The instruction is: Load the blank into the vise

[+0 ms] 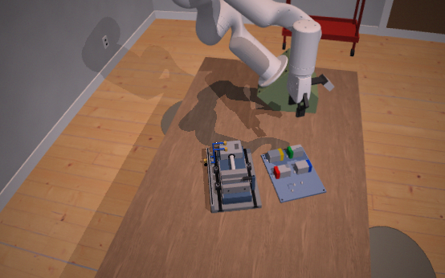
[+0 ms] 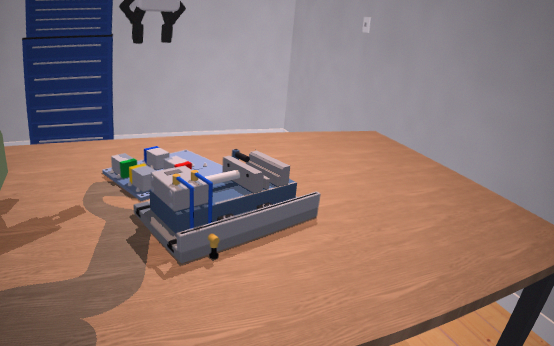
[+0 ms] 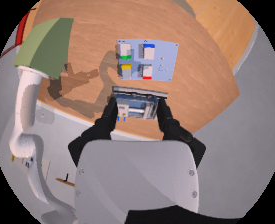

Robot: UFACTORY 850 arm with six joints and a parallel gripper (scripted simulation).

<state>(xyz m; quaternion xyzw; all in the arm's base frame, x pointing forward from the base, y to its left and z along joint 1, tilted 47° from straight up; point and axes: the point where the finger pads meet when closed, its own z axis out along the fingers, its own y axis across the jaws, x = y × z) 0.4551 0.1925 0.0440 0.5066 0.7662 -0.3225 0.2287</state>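
The yellow-ended blank is 30 mm behind my hand, 60 mm to the right of it and 290 mm below it. From my hand the other things lie so: green-ended blank (60 mm behind, 20 mm to the left, 290 mm below); then red-ended blank (60 mm ahead, 30 mm to the right, 290 mm below); then blue-ended blank (20 mm ahead, 60 mm to the left, 290 mm below).
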